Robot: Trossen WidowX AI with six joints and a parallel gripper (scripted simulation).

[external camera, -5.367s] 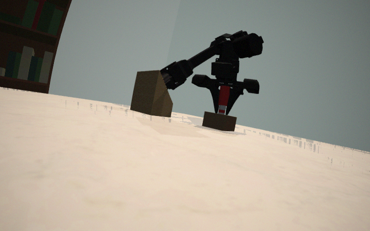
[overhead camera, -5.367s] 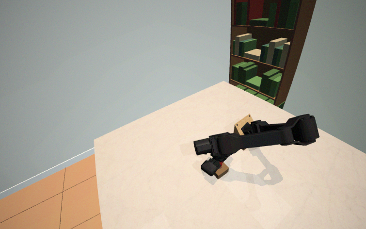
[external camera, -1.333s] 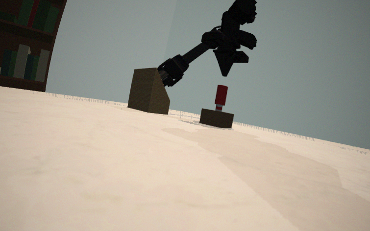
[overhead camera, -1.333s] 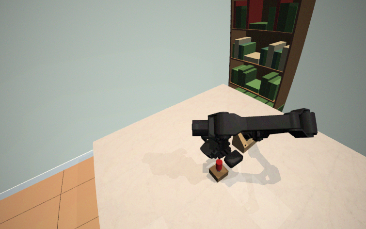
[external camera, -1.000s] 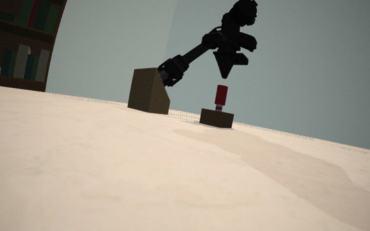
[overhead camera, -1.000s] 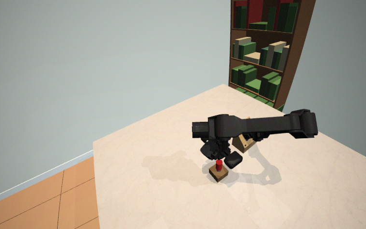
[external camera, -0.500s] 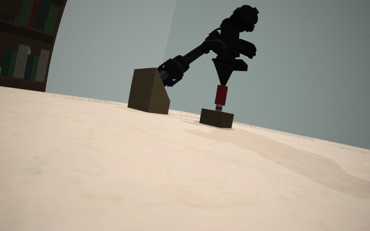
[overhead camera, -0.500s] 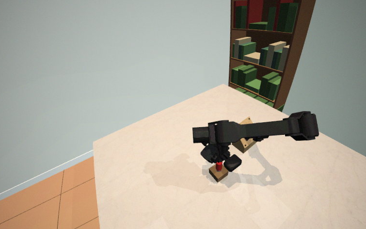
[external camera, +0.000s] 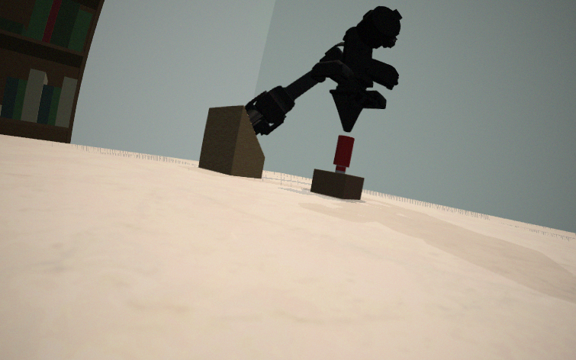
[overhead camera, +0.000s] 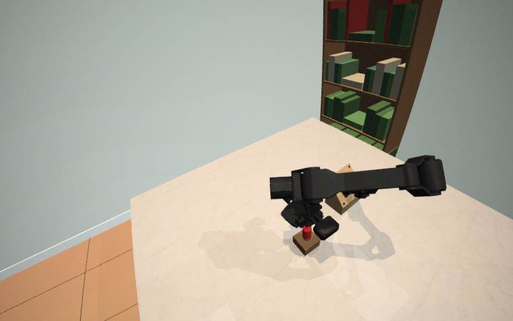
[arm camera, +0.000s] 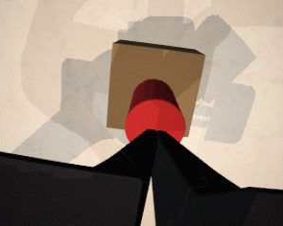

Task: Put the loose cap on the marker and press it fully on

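Right now the red cap is 4 cm below my gripper tip. Also, from my gripper tip: brown holder block (10 cm below).
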